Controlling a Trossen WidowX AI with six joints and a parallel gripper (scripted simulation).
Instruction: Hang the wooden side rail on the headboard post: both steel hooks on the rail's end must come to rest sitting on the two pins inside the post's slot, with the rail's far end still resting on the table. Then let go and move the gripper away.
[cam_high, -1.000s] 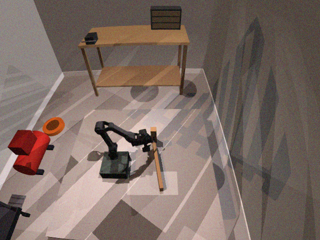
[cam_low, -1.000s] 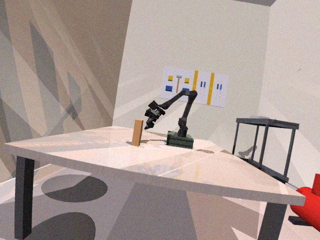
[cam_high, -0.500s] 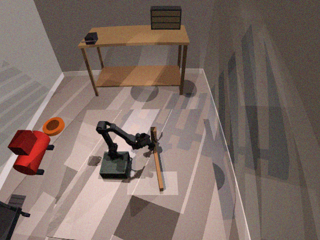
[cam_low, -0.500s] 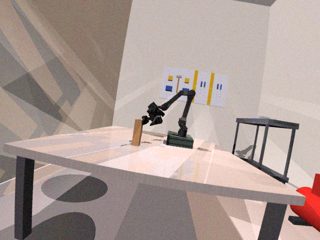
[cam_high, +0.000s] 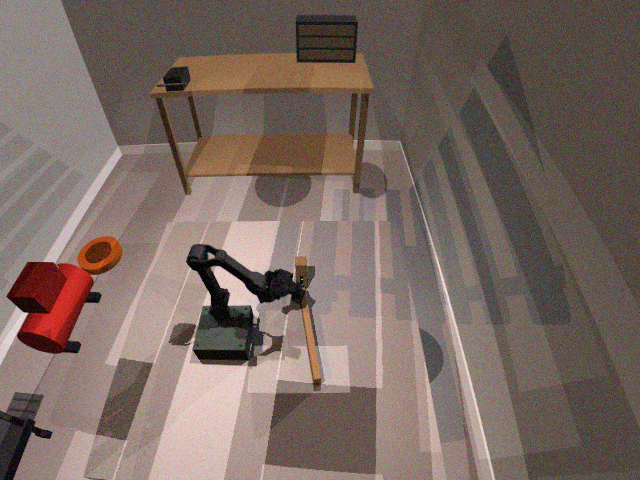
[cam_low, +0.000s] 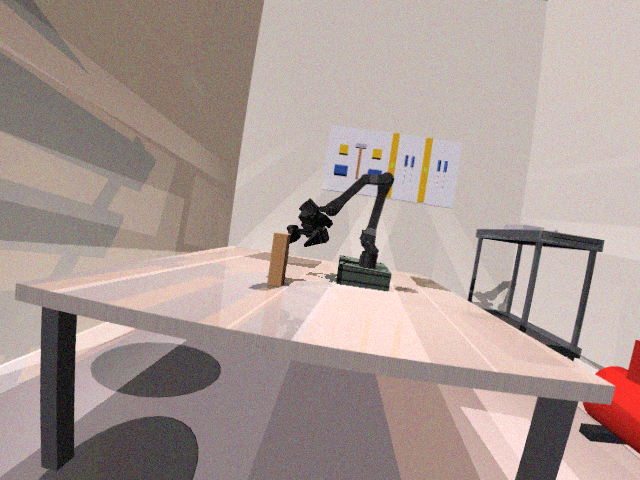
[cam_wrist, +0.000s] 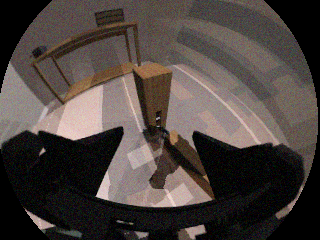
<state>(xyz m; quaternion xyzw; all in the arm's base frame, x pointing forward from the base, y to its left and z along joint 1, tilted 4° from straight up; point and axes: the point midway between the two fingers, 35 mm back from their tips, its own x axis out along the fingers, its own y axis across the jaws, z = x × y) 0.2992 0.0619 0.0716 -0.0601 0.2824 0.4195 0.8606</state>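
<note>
The wooden headboard post is 5 cm ahead of my gripper tip, 8 cm to the left of it and 6 cm below it.
</note>
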